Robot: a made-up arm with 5 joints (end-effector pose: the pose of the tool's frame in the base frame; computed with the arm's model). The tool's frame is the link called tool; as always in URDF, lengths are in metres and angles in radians. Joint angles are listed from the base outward.
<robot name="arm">
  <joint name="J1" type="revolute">
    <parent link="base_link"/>
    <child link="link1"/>
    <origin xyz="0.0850 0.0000 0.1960" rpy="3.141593 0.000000 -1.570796"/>
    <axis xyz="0 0 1"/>
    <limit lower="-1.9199" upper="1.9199"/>
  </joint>
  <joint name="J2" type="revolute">
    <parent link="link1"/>
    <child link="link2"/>
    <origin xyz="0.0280 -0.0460 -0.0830" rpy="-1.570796 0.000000 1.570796"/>
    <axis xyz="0 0 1"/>
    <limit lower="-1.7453" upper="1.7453"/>
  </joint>
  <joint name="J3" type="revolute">
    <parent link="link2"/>
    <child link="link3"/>
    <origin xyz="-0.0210 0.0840 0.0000" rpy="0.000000 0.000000 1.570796"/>
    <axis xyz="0 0 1"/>
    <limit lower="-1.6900" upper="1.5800"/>
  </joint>
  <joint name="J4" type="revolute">
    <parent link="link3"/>
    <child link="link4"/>
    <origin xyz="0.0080 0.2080 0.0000" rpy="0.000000 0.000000 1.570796"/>
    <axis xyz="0 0 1"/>
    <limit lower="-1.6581" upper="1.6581"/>
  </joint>
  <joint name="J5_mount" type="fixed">
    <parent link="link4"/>
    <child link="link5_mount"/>
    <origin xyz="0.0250 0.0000 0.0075" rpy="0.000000 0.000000 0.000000"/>
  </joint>
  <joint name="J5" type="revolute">
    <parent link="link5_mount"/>
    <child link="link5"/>
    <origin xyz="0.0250 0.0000 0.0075" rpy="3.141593 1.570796 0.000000"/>
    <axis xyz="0 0 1"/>
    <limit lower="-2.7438" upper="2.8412"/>
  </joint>
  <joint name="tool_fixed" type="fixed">
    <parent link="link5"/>
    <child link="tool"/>
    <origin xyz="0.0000 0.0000 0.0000" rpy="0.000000 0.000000 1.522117"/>
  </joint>
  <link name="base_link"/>
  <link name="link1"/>
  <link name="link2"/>
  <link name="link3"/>
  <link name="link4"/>
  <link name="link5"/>
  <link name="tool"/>
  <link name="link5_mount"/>
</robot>
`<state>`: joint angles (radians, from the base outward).
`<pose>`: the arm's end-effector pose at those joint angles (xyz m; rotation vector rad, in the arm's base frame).
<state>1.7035 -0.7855 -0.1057 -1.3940 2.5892</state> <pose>0.0598 -0.0906 0.5578 2.0983 -1.2900 0.3736</pose>
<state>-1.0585 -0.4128 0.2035 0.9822 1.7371</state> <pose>0.2283 0.2282 0.3805 -0.3399 -1.0433 2.5524</pose>
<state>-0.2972 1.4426 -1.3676 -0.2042 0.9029</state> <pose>0.4613 0.1017 0.2677 -0.4882 -1.7072 0.8492</pose>
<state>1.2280 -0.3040 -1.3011 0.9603 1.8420</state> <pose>0.0948 -0.0663 0.6031 -2.2294 -0.1342 0.3110</pose>
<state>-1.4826 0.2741 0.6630 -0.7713 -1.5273</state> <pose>0.1215 0.2657 0.1830 1.4042 -0.0583 -0.0775</pose>
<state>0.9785 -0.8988 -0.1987 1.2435 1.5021</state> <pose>0.1471 -0.1155 0.5292 -1.3468 -0.4990 0.3912</pose>
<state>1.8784 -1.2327 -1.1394 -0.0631 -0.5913</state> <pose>0.1390 0.2129 0.4981 1.5326 2.1504 -1.1595</pose>
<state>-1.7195 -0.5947 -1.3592 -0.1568 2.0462</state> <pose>0.1119 -0.0916 0.5932 -0.4005 -2.8622 -0.7668</pose>
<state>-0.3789 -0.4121 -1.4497 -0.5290 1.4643</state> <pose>0.0226 -0.0388 0.5954 1.2380 2.1705 0.8489</pose>
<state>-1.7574 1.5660 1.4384 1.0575 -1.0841</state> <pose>0.1173 -0.1009 0.2618 -2.4904 0.3147 0.2601</pose>
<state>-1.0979 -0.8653 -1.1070 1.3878 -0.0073</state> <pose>0.0732 -0.0516 0.5654 1.2095 -1.8585 0.5931</pose>
